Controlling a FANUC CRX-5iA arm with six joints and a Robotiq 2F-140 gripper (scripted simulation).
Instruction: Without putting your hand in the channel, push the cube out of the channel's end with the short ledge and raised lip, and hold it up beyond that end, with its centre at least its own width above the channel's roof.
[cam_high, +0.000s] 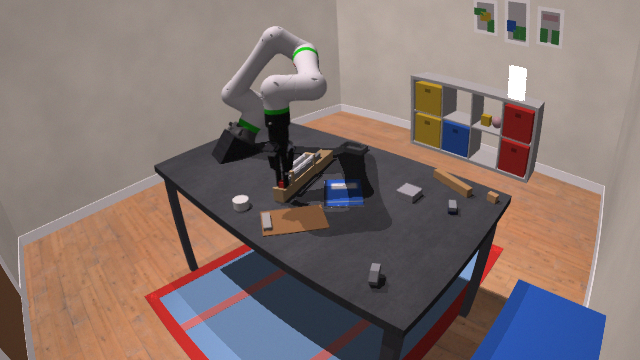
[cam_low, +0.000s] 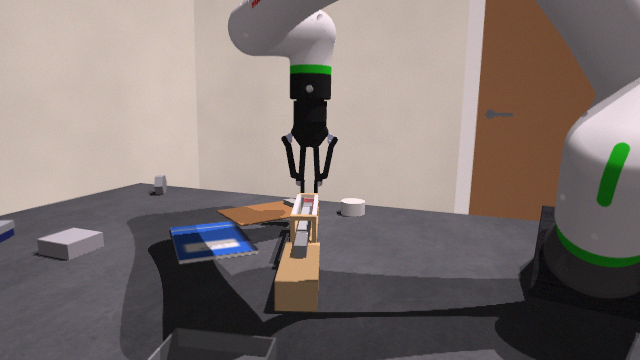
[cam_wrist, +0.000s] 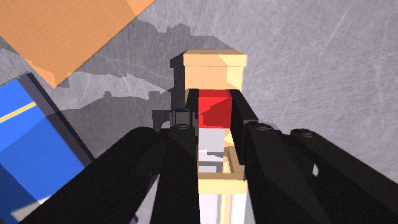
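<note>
Now: hand 12 cm to the right of the wooden channel, 7 cm past it and 3 cm above it. The rest, counted from my hand: grey block (39 cm to the left, 31 cm ahead, 7 cm below); red cube (2 cm below); pale grey stick (20 cm to the left, 11 cm behind, 3 cm below).
</note>
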